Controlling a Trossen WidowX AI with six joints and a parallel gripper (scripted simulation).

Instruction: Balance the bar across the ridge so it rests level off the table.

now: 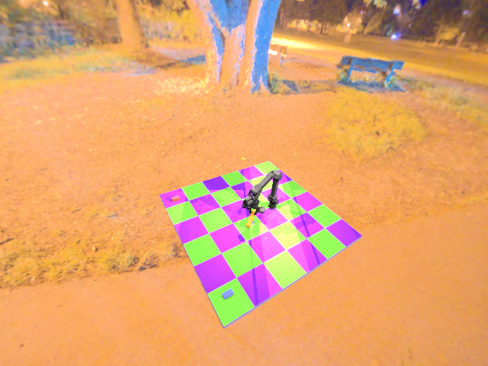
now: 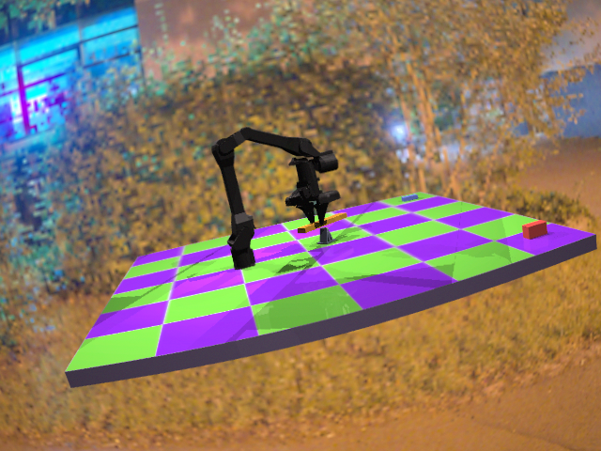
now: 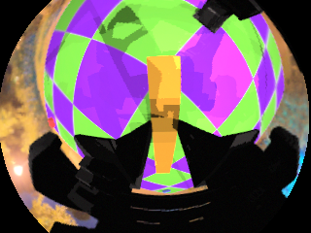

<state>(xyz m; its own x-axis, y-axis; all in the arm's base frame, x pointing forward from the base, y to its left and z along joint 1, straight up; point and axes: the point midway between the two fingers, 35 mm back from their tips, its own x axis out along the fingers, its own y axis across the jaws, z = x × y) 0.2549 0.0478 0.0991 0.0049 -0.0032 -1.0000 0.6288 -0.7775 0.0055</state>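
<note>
Right now my gripper tip is 20 mm to the right of the bar and 20 mm short of it. From my gripper tip the other things lie so: blue block: 480 mm ahead, 450 mm to the left, 60 mm below; then red block: 550 mm to the right, 480 mm ahead, 50 mm below.
</note>
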